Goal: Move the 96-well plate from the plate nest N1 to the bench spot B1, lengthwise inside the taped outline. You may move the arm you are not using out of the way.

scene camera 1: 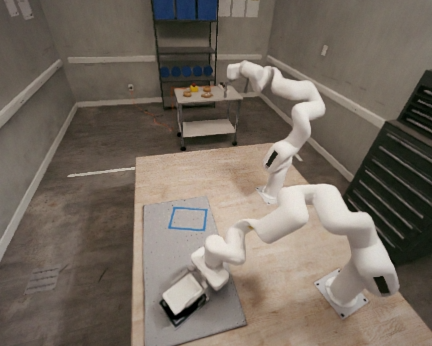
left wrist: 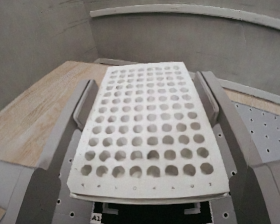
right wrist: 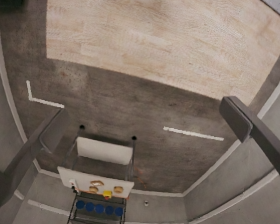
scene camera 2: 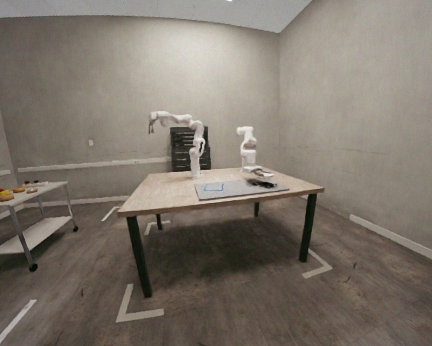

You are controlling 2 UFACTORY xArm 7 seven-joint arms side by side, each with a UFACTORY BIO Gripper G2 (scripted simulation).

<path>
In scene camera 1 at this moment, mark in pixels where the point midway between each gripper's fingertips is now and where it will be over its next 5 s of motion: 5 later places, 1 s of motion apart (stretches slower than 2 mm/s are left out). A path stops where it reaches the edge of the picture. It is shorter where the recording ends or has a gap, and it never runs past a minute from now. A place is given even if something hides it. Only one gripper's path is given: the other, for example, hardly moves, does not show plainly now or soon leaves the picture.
My left gripper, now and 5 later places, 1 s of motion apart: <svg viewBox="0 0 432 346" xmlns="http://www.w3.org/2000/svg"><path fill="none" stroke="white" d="M178 295L177 286L179 261L181 242L181 227L183 213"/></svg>
</path>
